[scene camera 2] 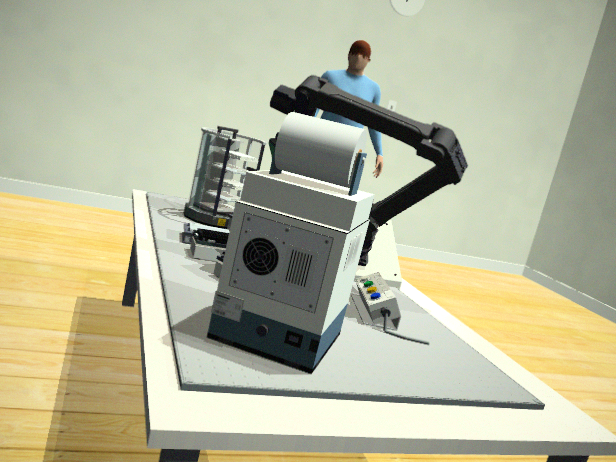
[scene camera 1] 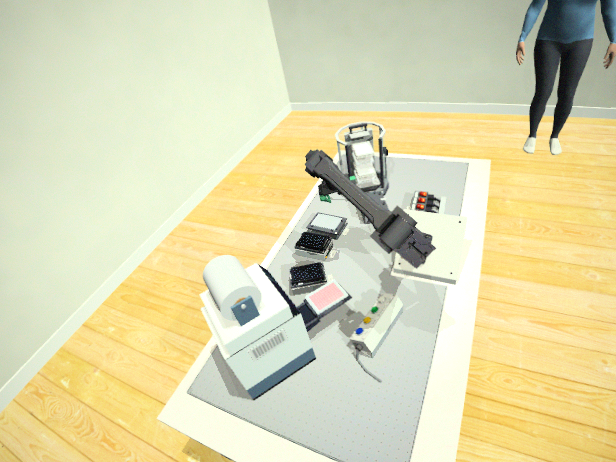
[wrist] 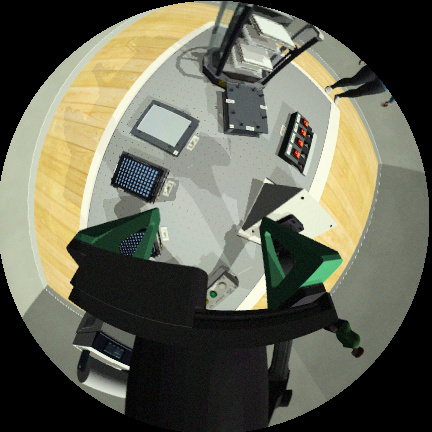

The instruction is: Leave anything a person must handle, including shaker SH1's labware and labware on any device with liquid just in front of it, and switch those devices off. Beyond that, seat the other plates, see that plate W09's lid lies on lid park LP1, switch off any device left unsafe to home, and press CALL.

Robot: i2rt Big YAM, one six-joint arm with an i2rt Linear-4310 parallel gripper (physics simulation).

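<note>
My gripper is open and empty, high above the table. A dark well plate sits on a low device on the left side. A second dark well plate sits on another device, partly behind a finger in the wrist view. A pale flat rectangle lies in a dark frame; I cannot tell whether it is a lid. A pink plate lies on the white machine's extended tray. The switch bank shows red rockers. The button box has green, yellow and blue buttons. Labels are unreadable.
The white machine with a roll on top stands at the near left. A carousel holds pale plates beside a dark block. A person in blue stands beyond the table; a green-clad person shows too.
</note>
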